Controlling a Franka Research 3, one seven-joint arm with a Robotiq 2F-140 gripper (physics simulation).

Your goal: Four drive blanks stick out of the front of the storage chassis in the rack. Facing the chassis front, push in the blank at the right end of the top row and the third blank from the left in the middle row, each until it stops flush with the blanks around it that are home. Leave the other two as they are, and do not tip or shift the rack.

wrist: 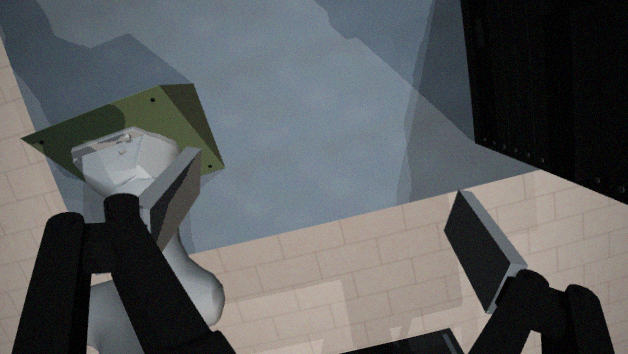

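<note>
The rack (555, 80) shows in part as a tall black body at the upper right, with a row of small round studs along its lower edge. Its surface is very dark, and the chassis front and the four drive blanks cannot be made out. My gripper (328, 191) is wide open, with nothing between its fingers. Its left finger pad overlaps the view of the robot's own base, and its right finger pad is below and left of the rack's lower corner, apart from it in the picture.
A green mounting plate (145, 112) with dark bolt holes is at the left, with the white arm base (125, 167) on it. A blue-grey surface (295, 115) spans the middle, beside brick-patterned flooring (310, 260). A dark flat object (410, 344) shows partly at the bottom edge.
</note>
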